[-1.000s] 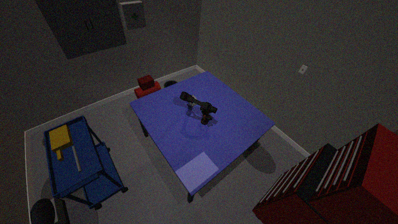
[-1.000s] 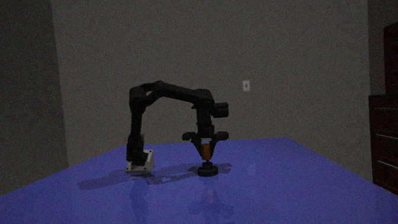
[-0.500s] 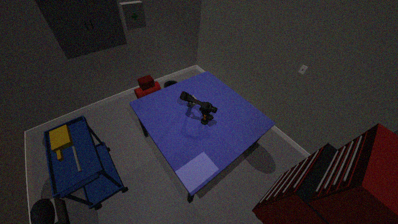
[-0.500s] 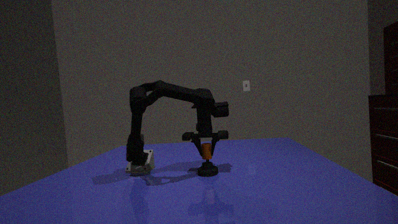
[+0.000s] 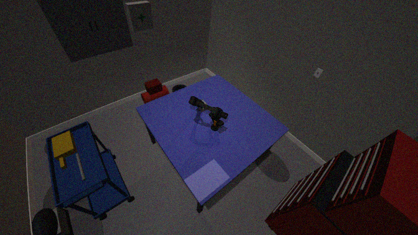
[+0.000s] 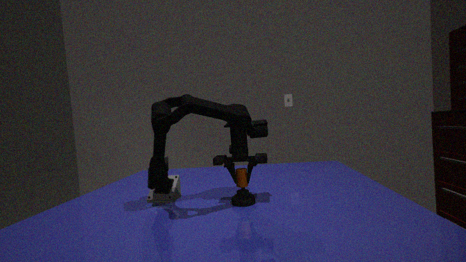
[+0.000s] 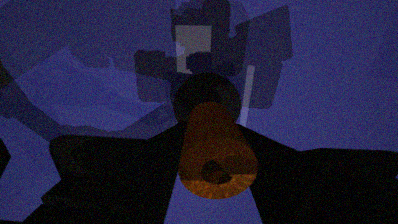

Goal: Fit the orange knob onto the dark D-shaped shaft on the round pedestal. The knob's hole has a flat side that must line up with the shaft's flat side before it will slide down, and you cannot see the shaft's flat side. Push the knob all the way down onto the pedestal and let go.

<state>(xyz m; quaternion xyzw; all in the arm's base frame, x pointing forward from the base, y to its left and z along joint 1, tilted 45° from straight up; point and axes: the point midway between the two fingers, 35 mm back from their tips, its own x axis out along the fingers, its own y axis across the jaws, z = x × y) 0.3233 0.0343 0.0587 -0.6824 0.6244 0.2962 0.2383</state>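
Right now the orange knob is 2 cm above my gripper tip. From my gripper tip the other things lie so: dark round pedestal: 4 cm below.
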